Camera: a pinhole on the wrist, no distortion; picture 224 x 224 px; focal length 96.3 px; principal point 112.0 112.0 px. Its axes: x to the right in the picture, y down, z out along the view. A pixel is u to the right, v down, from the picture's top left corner.
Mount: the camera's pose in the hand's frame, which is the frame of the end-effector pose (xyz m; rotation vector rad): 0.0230 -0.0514 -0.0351 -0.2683 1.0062 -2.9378
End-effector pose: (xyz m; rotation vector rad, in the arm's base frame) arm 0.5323 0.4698 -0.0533 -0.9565 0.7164 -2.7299
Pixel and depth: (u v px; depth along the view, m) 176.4 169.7 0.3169
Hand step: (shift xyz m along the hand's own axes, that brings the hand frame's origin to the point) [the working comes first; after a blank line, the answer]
In the camera's frame: 0.2119 0.1899 0.3169

-0.1379 -0.4105 0.1278
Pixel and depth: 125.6 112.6 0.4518
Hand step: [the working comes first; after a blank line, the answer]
In the camera's frame: 0.0638 0.0028 0.4518

0.0370 -0.3326 0.3240
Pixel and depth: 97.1 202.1 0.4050
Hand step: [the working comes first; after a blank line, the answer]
In the camera's frame: -0.0627 0.3789 0.4050

0.1414 -0.5919 0.0385
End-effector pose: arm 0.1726 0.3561 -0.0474 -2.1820 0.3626 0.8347
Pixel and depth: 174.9 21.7 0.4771
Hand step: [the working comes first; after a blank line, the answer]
In the camera's frame: 0.3116 -0.4474 0.4771

-0.1883 -0.0112 0.6567
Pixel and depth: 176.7 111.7 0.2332
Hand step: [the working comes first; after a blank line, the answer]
In the camera's frame: 0.1567 -0.0007 0.2332

-0.0916 -0.2046 0.1707
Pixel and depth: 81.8 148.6 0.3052
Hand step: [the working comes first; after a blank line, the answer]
In the camera's frame: -0.0957 0.1160 0.3052

0.1655 -0.3207 0.1164
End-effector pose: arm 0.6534 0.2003 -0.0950 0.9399 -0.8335 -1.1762
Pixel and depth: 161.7 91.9 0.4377
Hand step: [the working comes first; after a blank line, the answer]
In the camera's frame: 0.2259 -0.0914 0.4377

-0.1220 -0.2623 0.3955
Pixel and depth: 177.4 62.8 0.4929
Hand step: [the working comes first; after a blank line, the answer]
In the camera's frame: 0.3347 -0.2518 0.4929

-0.2146 -0.1774 0.5532
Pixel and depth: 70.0 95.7 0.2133
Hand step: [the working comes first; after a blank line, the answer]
In the camera's frame: -0.0930 -0.0361 0.2133

0.1521 -0.1448 0.1383
